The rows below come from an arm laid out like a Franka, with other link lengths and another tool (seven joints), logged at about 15 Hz.
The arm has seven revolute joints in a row. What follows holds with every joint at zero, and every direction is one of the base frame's. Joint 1 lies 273.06 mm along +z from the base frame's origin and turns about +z. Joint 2 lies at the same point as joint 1 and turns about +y. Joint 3 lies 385.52 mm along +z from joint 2 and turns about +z. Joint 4 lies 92.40 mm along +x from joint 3 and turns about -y. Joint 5 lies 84.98 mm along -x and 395.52 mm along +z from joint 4 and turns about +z. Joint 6 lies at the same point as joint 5 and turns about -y. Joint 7 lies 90.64 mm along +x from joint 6 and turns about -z. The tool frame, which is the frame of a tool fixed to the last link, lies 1.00 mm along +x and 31.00 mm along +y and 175.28 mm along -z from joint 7; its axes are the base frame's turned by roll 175.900, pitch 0.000 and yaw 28.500 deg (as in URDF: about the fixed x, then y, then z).
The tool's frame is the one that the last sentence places.
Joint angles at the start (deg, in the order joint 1, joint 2, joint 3, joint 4, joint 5, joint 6, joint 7):
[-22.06, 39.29, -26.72, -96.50, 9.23, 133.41, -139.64]
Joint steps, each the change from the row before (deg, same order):
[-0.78, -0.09, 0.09, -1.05, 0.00, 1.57, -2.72]
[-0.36, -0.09, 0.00, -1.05, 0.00, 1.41, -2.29]
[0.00, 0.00, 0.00, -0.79, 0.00, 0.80, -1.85]
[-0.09, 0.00, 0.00, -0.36, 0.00, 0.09, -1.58]
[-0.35, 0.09, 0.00, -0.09, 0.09, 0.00, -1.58]
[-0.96, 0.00, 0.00, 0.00, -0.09, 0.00, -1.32]
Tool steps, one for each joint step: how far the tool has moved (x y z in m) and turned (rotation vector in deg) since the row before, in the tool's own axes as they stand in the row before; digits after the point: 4 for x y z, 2 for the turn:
[-0.0016, -0.0117, 0.0055, -0.03, -0.33, -1.92]
[0.0005, -0.0075, 0.0048, 0.04, -0.27, -1.83]
[0.0021, -0.0024, 0.0043, 0.09, 0.10, -1.76]
[0.0013, -0.0025, 0.0024, 0.07, 0.38, -1.43]
[-0.0002, -0.0049, 0.0021, 0.02, 0.31, -1.16]
[-0.0013, -0.0124, 0.0012, 0.11, 0.19, -0.43]

